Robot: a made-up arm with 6 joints. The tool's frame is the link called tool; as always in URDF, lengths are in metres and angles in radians. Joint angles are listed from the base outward. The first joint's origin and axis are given. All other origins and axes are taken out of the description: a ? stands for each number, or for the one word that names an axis. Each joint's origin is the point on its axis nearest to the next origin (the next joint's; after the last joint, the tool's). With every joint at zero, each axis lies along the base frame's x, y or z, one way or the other. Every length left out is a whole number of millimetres.
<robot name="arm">
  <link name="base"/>
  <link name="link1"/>
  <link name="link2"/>
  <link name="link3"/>
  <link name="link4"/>
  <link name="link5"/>
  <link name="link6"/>
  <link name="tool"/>
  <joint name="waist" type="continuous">
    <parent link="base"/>
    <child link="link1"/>
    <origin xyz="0.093 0 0.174"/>
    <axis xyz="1 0 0"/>
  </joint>
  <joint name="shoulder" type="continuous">
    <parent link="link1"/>
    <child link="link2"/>
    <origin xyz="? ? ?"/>
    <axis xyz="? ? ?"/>
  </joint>
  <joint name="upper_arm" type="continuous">
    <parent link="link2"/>
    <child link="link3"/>
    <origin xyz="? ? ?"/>
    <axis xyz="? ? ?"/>
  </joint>
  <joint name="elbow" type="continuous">
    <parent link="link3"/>
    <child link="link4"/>
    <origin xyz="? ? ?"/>
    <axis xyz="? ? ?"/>
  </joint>
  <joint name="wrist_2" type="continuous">
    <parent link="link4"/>
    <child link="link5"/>
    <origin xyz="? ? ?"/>
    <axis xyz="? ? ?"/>
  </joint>
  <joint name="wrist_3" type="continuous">
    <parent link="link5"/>
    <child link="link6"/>
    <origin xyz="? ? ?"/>
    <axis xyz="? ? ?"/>
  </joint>
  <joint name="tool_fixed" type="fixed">
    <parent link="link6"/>
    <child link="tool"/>
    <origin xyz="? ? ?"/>
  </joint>
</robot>
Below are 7 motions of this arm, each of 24 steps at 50 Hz.
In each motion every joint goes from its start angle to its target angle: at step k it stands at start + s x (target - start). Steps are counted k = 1, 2, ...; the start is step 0. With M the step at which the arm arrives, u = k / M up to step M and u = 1 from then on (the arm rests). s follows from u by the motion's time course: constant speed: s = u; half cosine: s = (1 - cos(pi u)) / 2; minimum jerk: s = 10 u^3 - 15 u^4 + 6 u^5.
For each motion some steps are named. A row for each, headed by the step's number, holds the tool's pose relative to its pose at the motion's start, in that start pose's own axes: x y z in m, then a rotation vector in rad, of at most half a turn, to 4 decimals.
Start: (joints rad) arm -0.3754 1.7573 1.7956 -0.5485 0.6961 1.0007
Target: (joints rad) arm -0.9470 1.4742 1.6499 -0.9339 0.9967 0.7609
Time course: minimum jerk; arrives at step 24
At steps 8, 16, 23, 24:
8: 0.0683 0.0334 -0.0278 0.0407 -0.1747 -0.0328
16: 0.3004 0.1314 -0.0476 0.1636 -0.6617 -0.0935
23: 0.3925 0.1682 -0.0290 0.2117 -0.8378 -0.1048
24: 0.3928 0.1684 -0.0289 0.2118 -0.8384 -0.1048

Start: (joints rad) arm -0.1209 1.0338 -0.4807 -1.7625 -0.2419 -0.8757
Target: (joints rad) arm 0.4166 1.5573 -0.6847 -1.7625 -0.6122 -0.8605
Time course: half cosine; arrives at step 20
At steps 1, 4, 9, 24:
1: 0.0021 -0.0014 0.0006 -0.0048 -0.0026 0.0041
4: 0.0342 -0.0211 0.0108 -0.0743 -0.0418 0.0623
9: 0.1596 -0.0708 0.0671 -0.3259 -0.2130 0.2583
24: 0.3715 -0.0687 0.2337 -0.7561 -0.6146 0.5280

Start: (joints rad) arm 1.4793 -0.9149 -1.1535 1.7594 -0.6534 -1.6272
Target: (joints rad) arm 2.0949 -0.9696 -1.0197 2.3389 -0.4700 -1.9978
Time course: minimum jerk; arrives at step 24
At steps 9, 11, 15, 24:
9: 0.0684 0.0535 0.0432 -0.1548 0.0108 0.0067
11: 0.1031 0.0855 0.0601 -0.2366 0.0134 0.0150
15: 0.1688 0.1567 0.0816 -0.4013 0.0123 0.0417
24: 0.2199 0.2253 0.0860 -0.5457 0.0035 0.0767

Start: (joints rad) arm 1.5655 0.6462 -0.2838 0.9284 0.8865 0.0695
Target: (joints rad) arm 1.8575 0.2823 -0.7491 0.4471 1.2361 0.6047
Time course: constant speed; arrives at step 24
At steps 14, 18, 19, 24:
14: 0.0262 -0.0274 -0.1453 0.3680 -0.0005 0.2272
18: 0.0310 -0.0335 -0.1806 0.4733 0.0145 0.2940
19: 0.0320 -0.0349 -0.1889 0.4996 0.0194 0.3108
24: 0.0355 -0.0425 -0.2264 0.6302 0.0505 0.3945

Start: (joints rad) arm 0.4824 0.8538 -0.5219 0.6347 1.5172 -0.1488
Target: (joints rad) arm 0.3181 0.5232 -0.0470 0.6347 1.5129 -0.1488
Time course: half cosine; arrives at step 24
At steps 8, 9, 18, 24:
8: 0.0391 -0.0076 0.0144 -0.0876 -0.1480 -0.0176
9: 0.0481 -0.0091 0.0190 -0.1081 -0.1825 -0.0206
18: 0.1273 -0.0160 0.0830 -0.2979 -0.4996 -0.0249
24: 0.1464 -0.0143 0.1060 -0.3484 -0.5832 -0.0188

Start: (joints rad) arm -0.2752 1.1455 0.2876 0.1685 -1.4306 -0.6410
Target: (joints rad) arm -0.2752 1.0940 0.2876 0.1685 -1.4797 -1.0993
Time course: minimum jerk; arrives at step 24
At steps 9, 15, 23, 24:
9: -0.0010 -0.0085 0.0499 -0.1380 0.0076 -0.0119
15: -0.0012 -0.0072 0.1328 -0.3633 0.0236 -0.0289
23: -0.0001 0.0027 0.1829 -0.5008 0.0354 -0.0376
24: -0.0001 0.0027 0.1830 -0.5012 0.0354 -0.0377

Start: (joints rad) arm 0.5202 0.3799 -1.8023 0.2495 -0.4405 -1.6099
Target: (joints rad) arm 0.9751 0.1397 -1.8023 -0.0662 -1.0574 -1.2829
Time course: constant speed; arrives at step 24
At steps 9, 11, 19, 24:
9: -0.0305 0.1618 0.0822 -0.2565 0.1097 -0.0635
11: -0.0327 0.2004 0.0977 -0.3118 0.1382 -0.0778
19: -0.0243 0.3599 0.1482 -0.5249 0.2676 -0.1342
24: -0.0046 0.4614 0.1703 -0.6502 0.3609 -0.1683

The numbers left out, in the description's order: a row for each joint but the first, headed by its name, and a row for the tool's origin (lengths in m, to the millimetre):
shoulder: xyz 0 -0.532 0.038, axis 0 1 0
upper_arm: xyz 0.063 0 -0.161, axis 0 0 -1
elbow: xyz -0.08 0.315 0, axis 0 0 1
wrist_2: xyz -0.198 -0.114 0, axis 1 0 0
wrist_3: xyz 0 0.103 -0.068, axis 1 0 0
tool: xyz 0 -0.358 -0.098

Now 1 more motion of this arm.
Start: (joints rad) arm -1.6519 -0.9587 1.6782 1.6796 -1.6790 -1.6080
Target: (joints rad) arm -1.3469 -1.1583 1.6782 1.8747 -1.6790 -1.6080
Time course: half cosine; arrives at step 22
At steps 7, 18, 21, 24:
7: -0.0167 0.0127 0.0065 0.0378 0.0443 0.0201
18: -0.0745 0.0464 0.0323 0.1223 0.1826 0.0926
21: -0.0814 0.0495 0.0356 0.1287 0.1976 0.1014
24: -0.0819 0.0497 0.0358 0.1291 0.1986 0.1020

